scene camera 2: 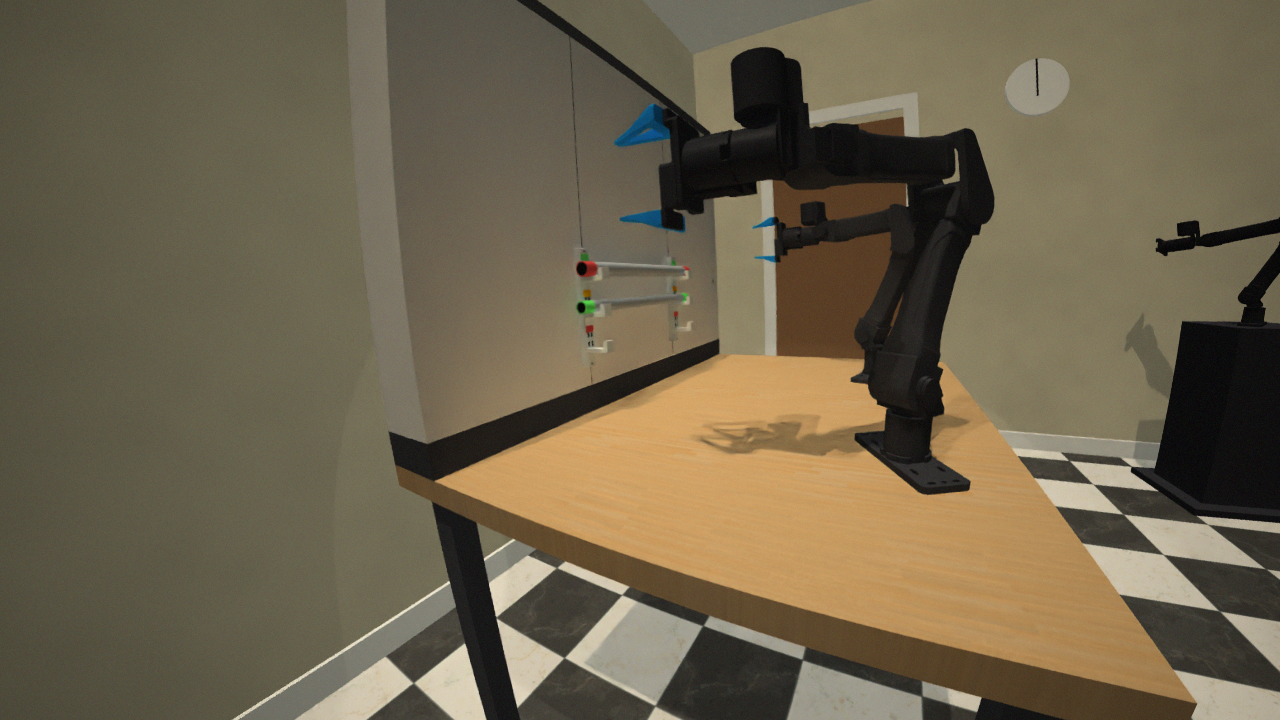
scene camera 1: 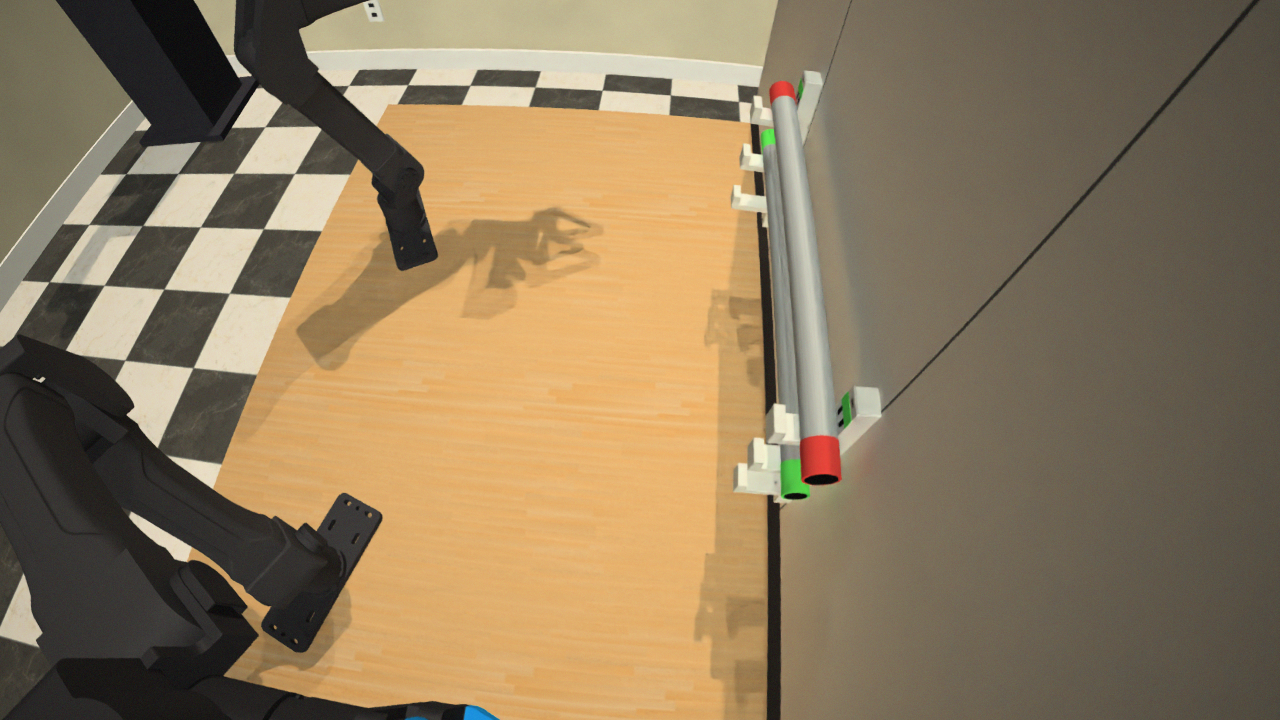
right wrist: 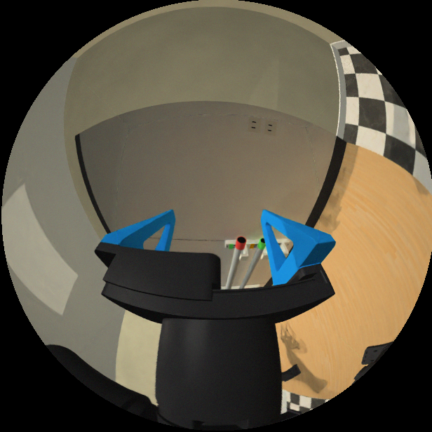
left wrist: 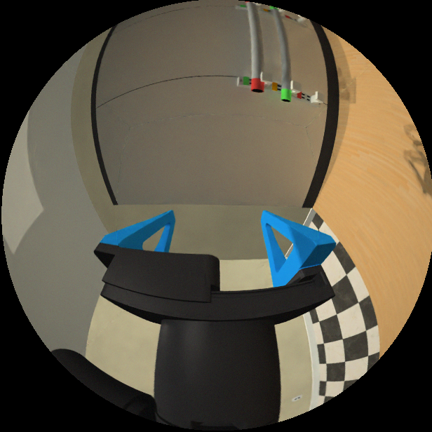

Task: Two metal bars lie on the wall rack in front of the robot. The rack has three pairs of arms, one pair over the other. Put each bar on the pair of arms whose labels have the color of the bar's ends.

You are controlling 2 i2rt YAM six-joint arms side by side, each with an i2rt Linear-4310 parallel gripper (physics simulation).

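Seen in the pictures: left gripper, fingertip midpoint: [scene camera 2: 619, 182]; right gripper, fingertip midpoint: [scene camera 2: 753, 242]; left arm's base, link origin: [scene camera 2: 904, 460] [scene camera 1: 408, 224]; right arm's base, link origin: [scene camera 1: 324, 570].
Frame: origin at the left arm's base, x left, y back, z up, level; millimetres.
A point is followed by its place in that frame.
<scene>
The red-ended bar [scene camera 1: 810, 295] {x -566, y -347, z 327 mm} [scene camera 2: 637, 267] {x -439, y -401, z 316 mm} [left wrist: 256, 50] [right wrist: 233, 265] lies on the top pair of arms, beside a green label [scene camera 2: 584, 256] {x -312, y -503, z 339 mm}. The green-ended bar [scene camera 1: 782, 268] {x -484, y -392, z 246 mm} [scene camera 2: 640, 301] {x -452, y -399, z 235 mm} [left wrist: 284, 50] [right wrist: 253, 267] lies on the middle pair, beside an orange label [scene camera 2: 587, 294] {x -313, y -502, z 260 mm}. The bottom pair, with a red label [scene camera 2: 589, 328] {x -311, y -503, z 188 mm}, holds no bar. My left gripper [scene camera 2: 617, 180] {x 4, y -393, z 401 mm} [left wrist: 217, 214] is open and empty, above the bars' near end in scene camera 2. My right gripper [scene camera 2: 755, 242] {x -816, y -38, z 400 mm} [right wrist: 217, 214] is open and empty, toward the far end. Scene camera 1 does not show either gripper's fingertips.
The wall panel [scene camera 1: 1074, 358] {x -741, y -295, z 541 mm} [scene camera 2: 492, 223] {x -132, y -623, z 390 mm} stands behind the rack [scene camera 1: 863, 402] [scene camera 2: 608, 346] [left wrist: 317, 98]. The wooden table [scene camera 1: 537, 402] {x -413, y -105, z 0 mm} [scene camera 2: 760, 528] {x 142, y -250, z 0 mm} lies below, with a dark strip [scene camera 2: 554, 411] {x -227, y -571, z 34 mm} along the panel's foot. Wall sockets [right wrist: 261, 125] show in the right wrist view.
</scene>
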